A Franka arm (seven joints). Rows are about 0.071 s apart.
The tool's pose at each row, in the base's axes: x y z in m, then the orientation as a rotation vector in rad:
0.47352, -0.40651, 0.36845, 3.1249, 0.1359, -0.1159
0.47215, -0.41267, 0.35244, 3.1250, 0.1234, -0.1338
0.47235, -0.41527, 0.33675, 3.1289, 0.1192, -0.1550
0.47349, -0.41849, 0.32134, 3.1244, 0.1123, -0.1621
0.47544, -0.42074, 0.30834, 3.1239, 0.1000, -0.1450
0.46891, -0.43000, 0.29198, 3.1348, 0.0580, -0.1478
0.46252, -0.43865, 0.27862, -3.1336, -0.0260, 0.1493
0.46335, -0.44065, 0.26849, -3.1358, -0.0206, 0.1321
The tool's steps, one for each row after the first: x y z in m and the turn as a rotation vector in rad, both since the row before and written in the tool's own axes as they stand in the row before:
-0.00070, 0.00588, 0.01616, 0.0011, -0.0114, 0.0079
0.00134, 0.00248, 0.01565, 0.0053, -0.0132, 0.0025
0.00241, 0.00325, 0.01526, -0.0040, -0.0049, 0.0045
0.00312, 0.00229, 0.01276, -0.0017, 0.0108, 0.0080
-0.00555, 0.00866, 0.01704, 0.0112, -0.0013, 0.0265
-0.00542, 0.00839, 0.01394, 0.0081, -0.0009, 0.0200
0.00176, 0.00207, 0.01000, -0.0013, 0.0110, 0.0035

